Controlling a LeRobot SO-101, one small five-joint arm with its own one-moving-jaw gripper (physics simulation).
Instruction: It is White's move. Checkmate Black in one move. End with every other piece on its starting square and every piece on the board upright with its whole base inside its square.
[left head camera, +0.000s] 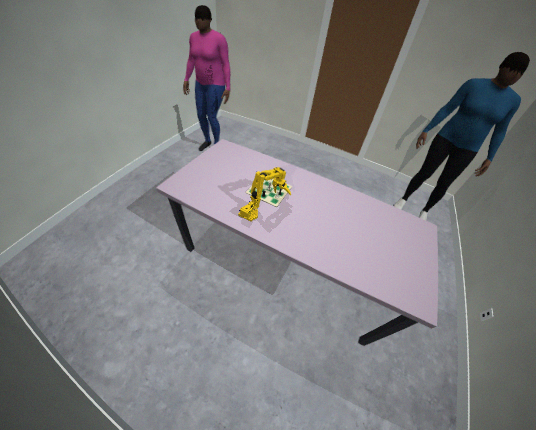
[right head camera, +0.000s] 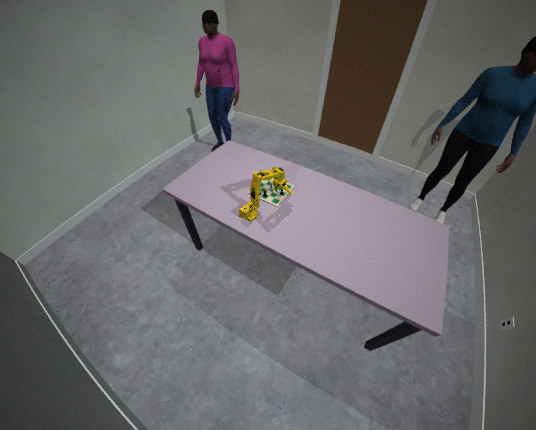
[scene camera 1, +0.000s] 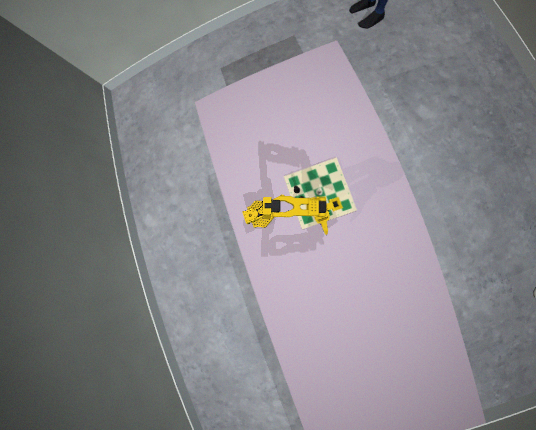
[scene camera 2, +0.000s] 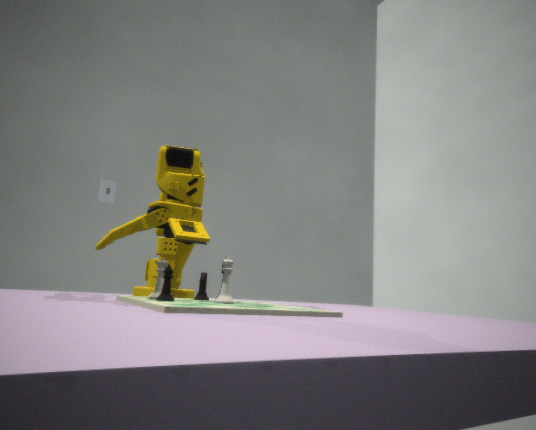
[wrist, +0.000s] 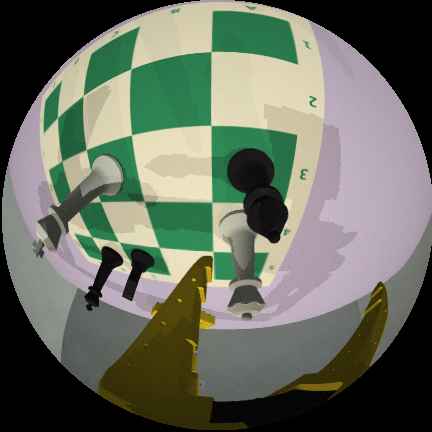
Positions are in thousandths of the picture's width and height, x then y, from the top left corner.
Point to a chessboard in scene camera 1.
611, 408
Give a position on a chessboard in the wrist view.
402, 237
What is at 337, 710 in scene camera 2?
A chessboard.
